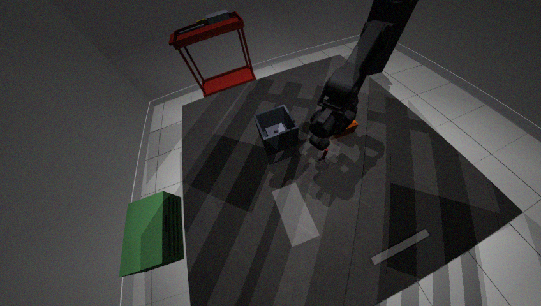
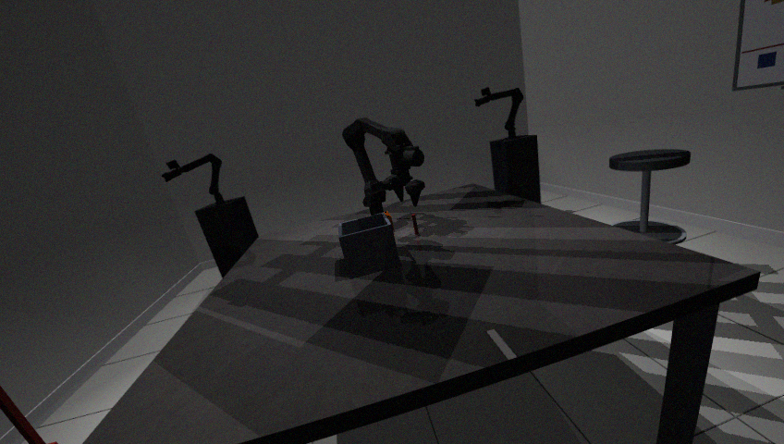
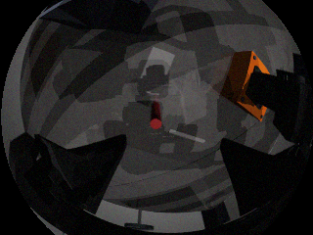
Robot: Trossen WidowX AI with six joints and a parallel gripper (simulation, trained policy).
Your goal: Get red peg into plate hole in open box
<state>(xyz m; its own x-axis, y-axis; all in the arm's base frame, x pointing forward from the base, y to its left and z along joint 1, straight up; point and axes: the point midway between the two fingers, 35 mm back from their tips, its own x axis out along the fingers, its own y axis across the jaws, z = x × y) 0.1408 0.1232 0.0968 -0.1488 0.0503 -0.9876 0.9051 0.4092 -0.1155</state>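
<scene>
My gripper tip is 8 cm above the red peg, 1 cm to the right of it and 1 cm short of it. The rest, counted from my gripper tip: plate 18 cm to the right, 18 cm ahead, 8 cm below.
</scene>
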